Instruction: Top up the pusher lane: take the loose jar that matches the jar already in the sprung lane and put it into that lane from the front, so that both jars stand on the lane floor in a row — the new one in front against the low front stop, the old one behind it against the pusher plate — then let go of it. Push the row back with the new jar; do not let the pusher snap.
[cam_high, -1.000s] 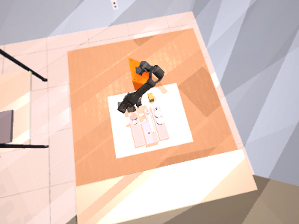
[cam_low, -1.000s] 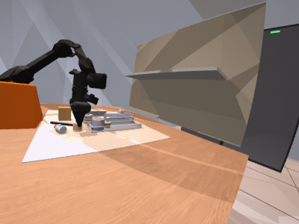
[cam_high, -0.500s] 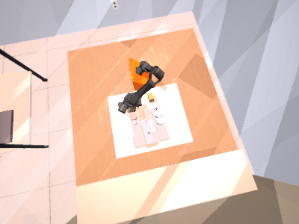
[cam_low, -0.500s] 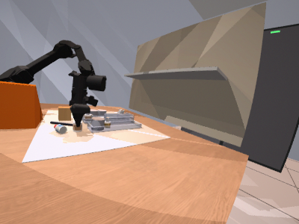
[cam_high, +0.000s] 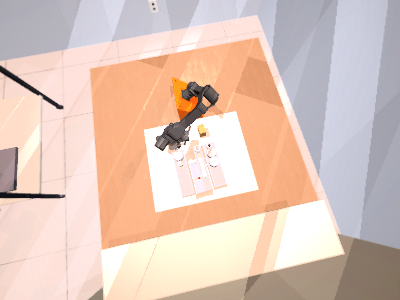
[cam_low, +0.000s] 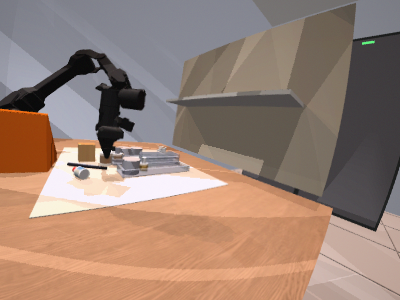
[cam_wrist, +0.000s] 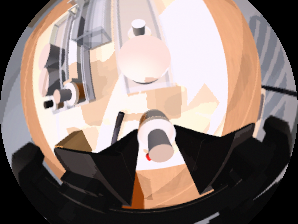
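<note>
My gripper tip is 170 mm to the right of the brown box, 80 mm past it and 30 mm above it. Also, from my gripper tip: jar 70 mm behind, 40 mm below, 10 mm to the right; black pen 80 mm to the left, 60 mm below, 60 mm behind; shelf panel 550 mm ahead, 310 mm above, 200 mm to the left.
</note>
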